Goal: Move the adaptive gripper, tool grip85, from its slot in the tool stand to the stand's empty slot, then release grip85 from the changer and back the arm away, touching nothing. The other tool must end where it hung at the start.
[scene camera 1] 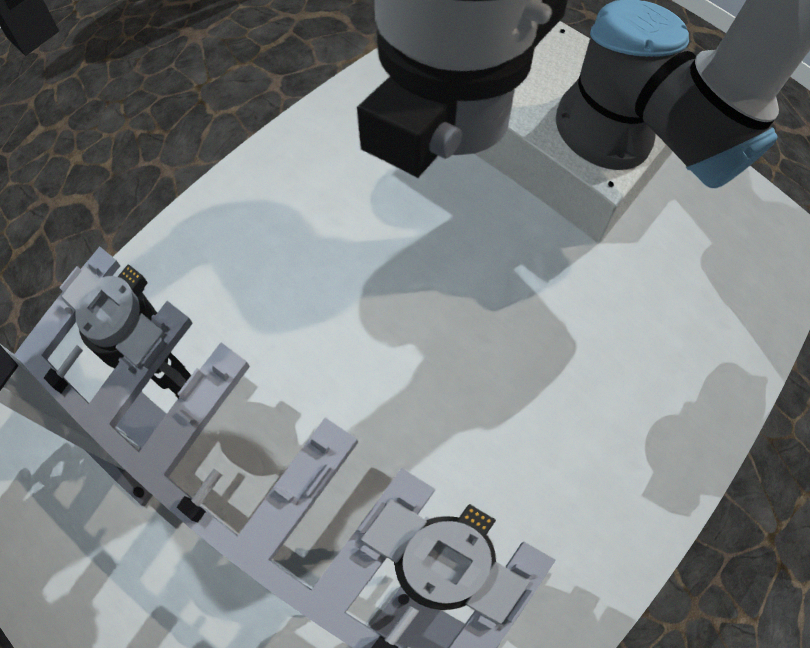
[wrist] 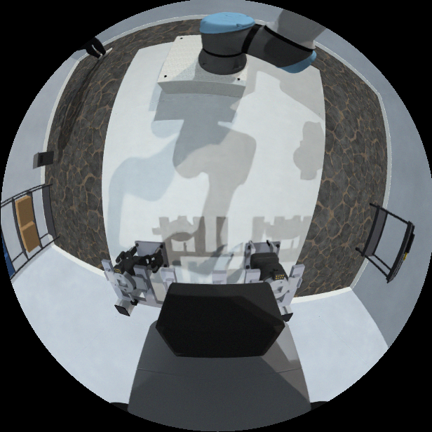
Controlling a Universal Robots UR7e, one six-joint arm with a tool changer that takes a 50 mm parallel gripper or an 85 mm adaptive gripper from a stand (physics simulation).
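Frame: origin at the arm's base, x ahead, y left, z up, level; metres.
Where they show: arm's base, origin of its link: [scene camera 1: 605,128].
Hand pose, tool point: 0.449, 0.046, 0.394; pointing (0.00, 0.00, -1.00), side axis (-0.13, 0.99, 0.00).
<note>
Things, the pixels of their top centre, and the offset from my tool point, as dx, dy, dz. "pt": a spot on its surface instead. Level surfaces: height alone.
- adaptive gripper grip85, centre of its top: [scene camera 1: 106,303] +0.204, -0.209, -0.200
- tool, centre of its top: [scene camera 1: 450,557] +0.155, +0.148, -0.200
- prong, a spot on its surface: [scene camera 1: 314,472] pt +0.172, +0.028, -0.218
- pale table, height of its surface: dz -0.500
The tool stand [scene camera 1: 158,466] [wrist: 219,277] holds two tools. The adaptive gripper grip85 [scene camera 1: 114,324] [wrist: 125,284] hangs in the left end slot, its dark linkage fingers below the round plate. The other tool [scene camera 1: 416,559] [wrist: 266,262], with a round plate and dark body, hangs in the right end slot. The middle slot between them, left of the prong [scene camera 1: 314,472], is empty. The arm's wrist end [scene camera 1: 476,125] is high above the table, well apart from the stand, with no tool seen on it. Its lower face is hidden.
The pale table [scene camera 1: 324,364] [wrist: 145,195] carries the speckled base block [scene camera 1: 547,74] [wrist: 175,65] and arm base [scene camera 1: 604,125] [wrist: 223,62]. A black camera box [scene camera 1: 401,128] juts from the wrist. A dark block [wrist: 220,320] covers part of the stand in the wrist view.
</note>
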